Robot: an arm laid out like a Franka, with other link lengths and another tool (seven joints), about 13 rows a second.
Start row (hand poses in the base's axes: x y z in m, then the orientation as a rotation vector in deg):
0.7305 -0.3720 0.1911 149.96 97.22 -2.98
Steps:
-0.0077 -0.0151 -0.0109 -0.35 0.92 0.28
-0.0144 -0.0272 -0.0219 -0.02 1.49 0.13
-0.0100 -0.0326 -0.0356 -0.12 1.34 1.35
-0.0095 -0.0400 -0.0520 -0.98 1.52 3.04
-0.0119 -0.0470 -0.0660 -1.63 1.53 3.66
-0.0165 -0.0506 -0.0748 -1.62 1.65 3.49
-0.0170 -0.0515 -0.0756 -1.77 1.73 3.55
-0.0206 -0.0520 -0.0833 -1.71 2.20 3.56
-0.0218 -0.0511 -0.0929 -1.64 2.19 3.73
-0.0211 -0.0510 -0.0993 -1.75 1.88 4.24
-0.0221 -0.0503 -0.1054 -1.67 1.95 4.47
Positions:
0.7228 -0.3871 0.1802 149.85 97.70 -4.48
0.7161 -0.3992 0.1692 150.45 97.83 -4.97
0.7205 -0.4046 0.1555 149.25 99.32 -4.83
0.7210 -0.4120 0.1391 147.22 101.13 -5.75
0.7186 -0.4190 0.1251 146.20 101.59 -6.28
0.7140 -0.4226 0.1163 146.41 101.42 -6.43
0.7135 -0.4235 0.1155 146.28 101.44 -6.66
0.7099 -0.4240 0.1078 146.50 101.63 -7.23
0.7087 -0.4231 0.0982 146.39 101.88 -7.16
0.7094 -0.4230 0.0918 145.73 102.37 -6.83
0.7084 -0.4223 0.0857 145.61 102.73 -6.85

